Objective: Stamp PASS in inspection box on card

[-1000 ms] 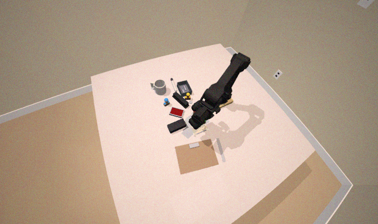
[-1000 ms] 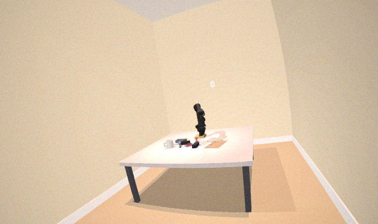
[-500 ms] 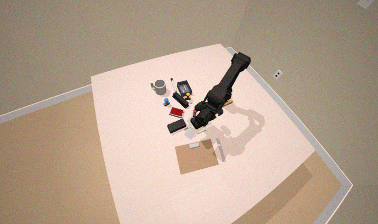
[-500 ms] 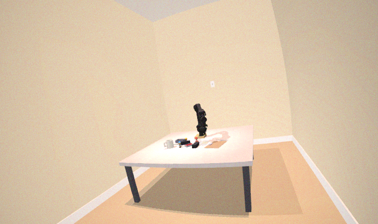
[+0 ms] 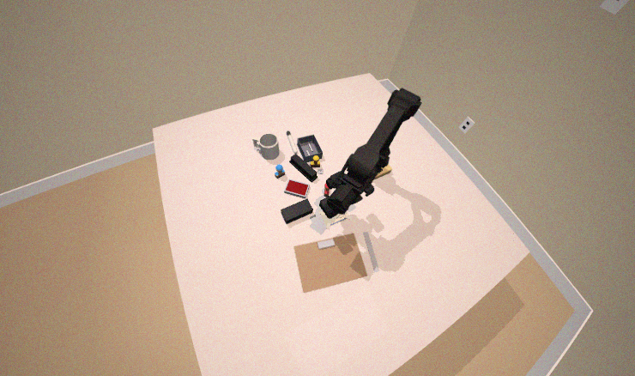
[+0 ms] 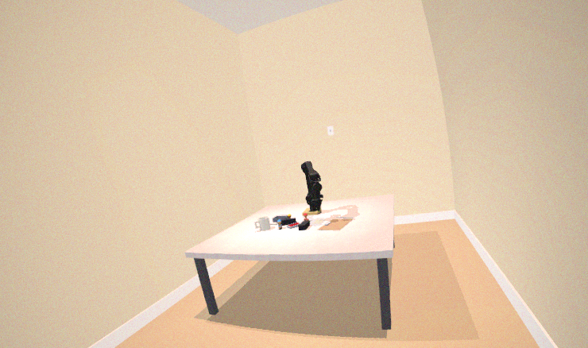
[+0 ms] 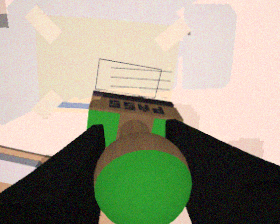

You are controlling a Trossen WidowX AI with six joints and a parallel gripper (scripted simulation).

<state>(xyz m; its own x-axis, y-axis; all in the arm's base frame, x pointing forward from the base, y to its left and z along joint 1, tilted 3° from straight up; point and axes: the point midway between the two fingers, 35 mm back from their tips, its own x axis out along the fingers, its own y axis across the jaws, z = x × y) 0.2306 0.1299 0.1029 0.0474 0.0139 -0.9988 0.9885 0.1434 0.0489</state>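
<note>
The cream card lies 10 mm ahead of my gripper tip, 10 mm to the right of it and 80 mm below it. Also, from my gripper tip: black box (150 mm ahead, 70 mm to the right, 60 mm below); grey ruler (50 mm behind, 170 mm to the left, 80 mm below); red-knobbed stamp (110 mm to the right, 60 mm below).
</note>
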